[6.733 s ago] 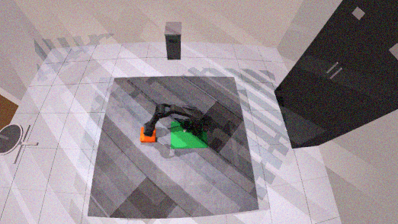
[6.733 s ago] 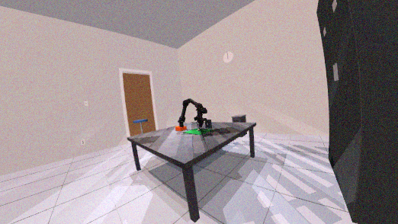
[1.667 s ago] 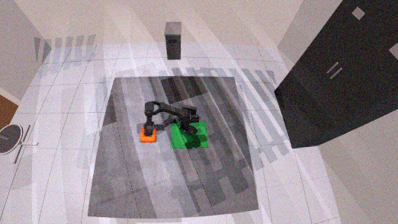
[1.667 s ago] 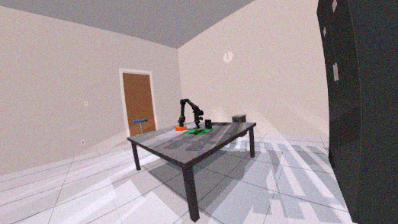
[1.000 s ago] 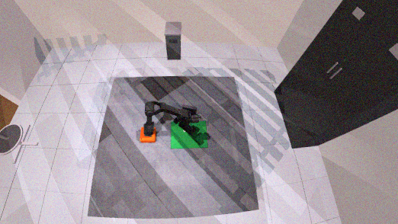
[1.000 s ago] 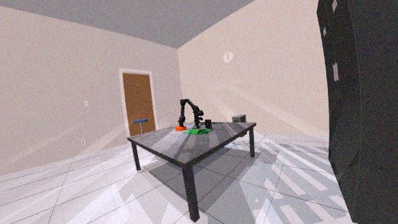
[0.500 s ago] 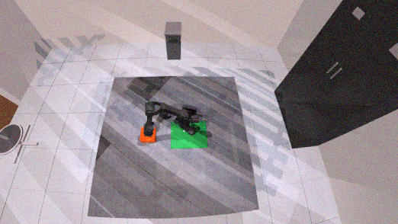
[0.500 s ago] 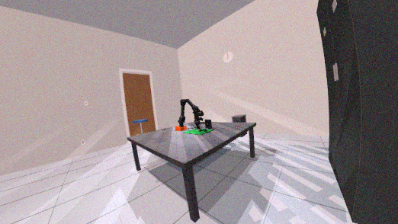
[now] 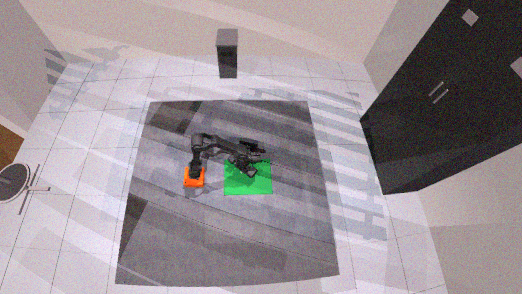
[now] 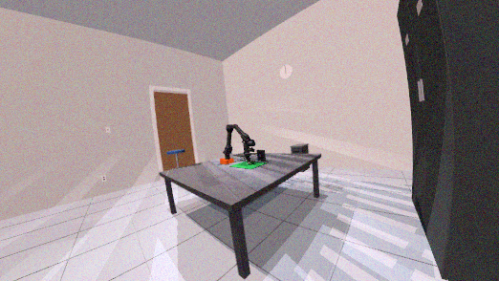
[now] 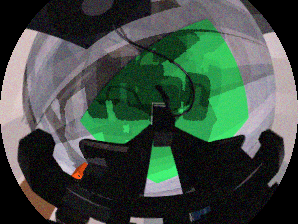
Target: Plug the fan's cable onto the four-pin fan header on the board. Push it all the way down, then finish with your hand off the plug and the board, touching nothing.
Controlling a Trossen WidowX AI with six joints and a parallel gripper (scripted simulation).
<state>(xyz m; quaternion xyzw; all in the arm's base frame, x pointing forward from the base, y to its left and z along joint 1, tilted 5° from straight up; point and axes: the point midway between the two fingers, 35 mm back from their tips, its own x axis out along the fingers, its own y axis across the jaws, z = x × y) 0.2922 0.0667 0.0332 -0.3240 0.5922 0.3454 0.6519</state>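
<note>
The fan plug lies 1 cm to the left of my gripper tip and 1 cm above it. The rest, counted from my gripper tip: green board: 4 cm ahead, 3 cm to the right, 4 cm below; white fan header: 1 cm ahead, 1 cm below; black square fan: 2 cm ahead, 16 cm to the left, 3 cm above.
</note>
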